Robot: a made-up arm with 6 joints.
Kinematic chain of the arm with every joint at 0, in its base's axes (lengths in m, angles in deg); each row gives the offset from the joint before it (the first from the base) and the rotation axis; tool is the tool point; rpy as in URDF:
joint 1: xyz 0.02 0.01 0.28 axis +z
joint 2: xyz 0.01 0 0 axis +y
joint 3: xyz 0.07 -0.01 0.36 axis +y
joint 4: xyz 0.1 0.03 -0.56 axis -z
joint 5: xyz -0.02 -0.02 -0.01 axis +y
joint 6: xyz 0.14 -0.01 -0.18 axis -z
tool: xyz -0.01 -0.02 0 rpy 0.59 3.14 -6.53
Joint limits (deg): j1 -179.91..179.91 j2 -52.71..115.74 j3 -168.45..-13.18 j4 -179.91..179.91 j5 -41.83..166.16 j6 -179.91..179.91
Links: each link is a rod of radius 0.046 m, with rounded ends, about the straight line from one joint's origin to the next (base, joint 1, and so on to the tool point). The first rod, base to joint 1, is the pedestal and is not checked.
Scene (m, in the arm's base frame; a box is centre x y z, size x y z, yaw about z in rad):
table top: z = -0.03
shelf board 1: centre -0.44 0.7 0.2 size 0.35 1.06 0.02 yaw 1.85
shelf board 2: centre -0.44 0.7 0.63 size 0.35 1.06 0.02 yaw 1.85
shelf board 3: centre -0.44 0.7 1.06 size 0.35 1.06 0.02 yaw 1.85
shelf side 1: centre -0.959 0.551 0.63 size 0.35 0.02 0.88 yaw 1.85
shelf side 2: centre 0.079 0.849 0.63 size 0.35 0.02 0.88 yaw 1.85
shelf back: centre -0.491 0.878 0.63 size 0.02 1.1 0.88 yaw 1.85
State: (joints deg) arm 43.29 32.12 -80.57 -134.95 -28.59 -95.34
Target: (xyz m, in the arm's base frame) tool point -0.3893 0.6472 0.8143
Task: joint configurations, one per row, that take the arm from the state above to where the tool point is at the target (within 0.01 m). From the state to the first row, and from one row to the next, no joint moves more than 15 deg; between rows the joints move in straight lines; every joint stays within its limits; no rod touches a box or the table.
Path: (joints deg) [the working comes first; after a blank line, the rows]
Joints at the target: 105.89 3.45 -107.02 -120.36 -29.39 -94.03
Straight joint move there: touches shelf board 2, shelf side 2.

1: 45.58 18.16 -86.20 -135.14 -31.16 -84.44
2: 47.88 4.20 -91.82 -135.33 -33.72 -73.54
3: 50.17 -9.75 -97.45 -135.52 -36.29 -62.64
4: 52.46 -23.71 -103.08 -135.71 -38.86 -51.74
5: 65.82 -16.92 -104.06 -131.87 -36.49 -62.31
6: 79.17 -10.13 -105.05 -128.04 -34.13 -72.88
7: 92.53 -3.34 -106.03 -124.20 -31.76 -83.46
8: 105.89 3.45 -107.02 -120.36 -29.39 -94.03

